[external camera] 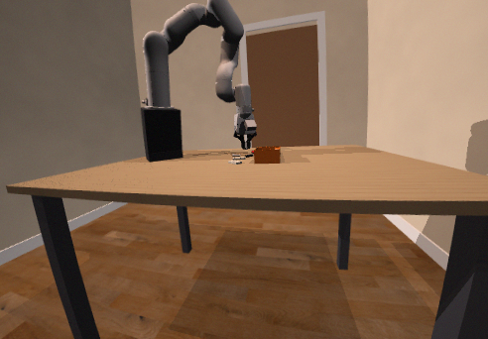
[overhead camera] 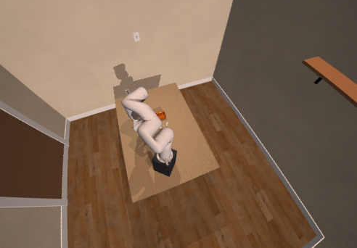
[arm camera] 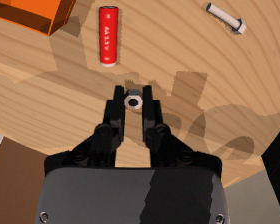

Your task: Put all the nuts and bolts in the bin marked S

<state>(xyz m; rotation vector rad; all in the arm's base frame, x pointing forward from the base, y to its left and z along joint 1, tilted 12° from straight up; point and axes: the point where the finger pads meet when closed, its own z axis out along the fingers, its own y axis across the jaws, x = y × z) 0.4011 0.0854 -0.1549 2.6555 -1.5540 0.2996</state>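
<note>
Now: the grey metal bolt 3 cm behind my hand, 10 cm to the right of it and 4 cm below it. From my hand the other things lie so: red cylinder (4 cm ahead, 4 cm to the right, 3 cm below); grey nut (2 cm below); dark cylinder (3 cm ahead, 12 cm to the right, 4 cm below).
</note>
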